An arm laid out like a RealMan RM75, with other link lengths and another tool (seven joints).
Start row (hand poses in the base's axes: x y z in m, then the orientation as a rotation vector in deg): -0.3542 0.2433 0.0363 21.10 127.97 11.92
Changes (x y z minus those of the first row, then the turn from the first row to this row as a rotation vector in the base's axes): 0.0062 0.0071 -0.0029 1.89 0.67 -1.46; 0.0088 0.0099 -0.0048 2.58 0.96 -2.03; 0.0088 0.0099 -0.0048 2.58 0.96 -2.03; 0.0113 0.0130 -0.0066 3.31 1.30 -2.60; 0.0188 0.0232 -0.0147 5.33 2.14 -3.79; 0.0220 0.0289 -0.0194 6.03 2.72 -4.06; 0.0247 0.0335 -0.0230 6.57 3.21 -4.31; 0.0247 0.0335 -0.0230 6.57 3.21 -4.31; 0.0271 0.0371 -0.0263 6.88 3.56 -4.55; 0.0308 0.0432 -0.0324 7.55 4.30 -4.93; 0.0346 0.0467 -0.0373 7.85 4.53 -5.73
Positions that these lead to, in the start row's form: -0.3480 0.2504 0.0334 23.86 128.22 13.18; -0.3454 0.2532 0.0315 24.93 128.34 13.61; -0.3454 0.2532 0.0315 24.93 128.34 13.61; -0.3429 0.2563 0.0297 26.02 128.49 14.08; -0.3354 0.2665 0.0216 28.60 128.89 15.61; -0.3322 0.2722 0.0169 29.40 129.34 16.18; -0.3295 0.2768 0.0133 30.08 129.71 16.60; -0.3295 0.2768 0.0133 30.08 129.71 16.60; -0.3271 0.2804 0.0100 30.59 129.96 16.77; -0.3234 0.2865 0.0039 31.54 130.53 17.24; -0.3196 0.2900 -0.0010 32.64 130.51 17.11
